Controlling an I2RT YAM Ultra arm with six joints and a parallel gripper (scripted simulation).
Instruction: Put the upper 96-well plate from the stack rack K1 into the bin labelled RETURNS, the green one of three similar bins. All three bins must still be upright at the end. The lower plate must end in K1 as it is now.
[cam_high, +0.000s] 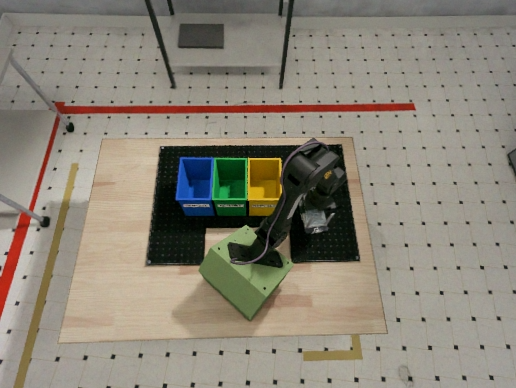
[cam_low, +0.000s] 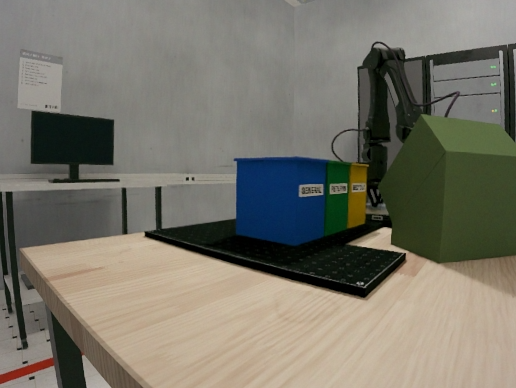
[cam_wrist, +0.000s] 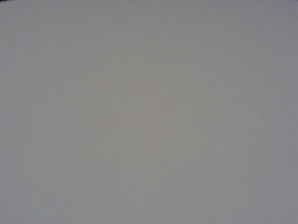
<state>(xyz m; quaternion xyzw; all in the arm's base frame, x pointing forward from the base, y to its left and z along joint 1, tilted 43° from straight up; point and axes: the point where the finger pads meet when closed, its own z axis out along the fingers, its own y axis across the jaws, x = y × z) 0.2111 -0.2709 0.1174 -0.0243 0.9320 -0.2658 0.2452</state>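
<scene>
The clear 96-well plate lies 1 cm below my hand. From my hand the other things lie so: green returns bin 31 cm to the left, 16 cm ahead, 4 cm above; then yellow bin 18 cm to the left, 12 cm ahead, 4 cm above; then blue bin 43 cm to the left, 19 cm ahead, 4 cm above.
</scene>
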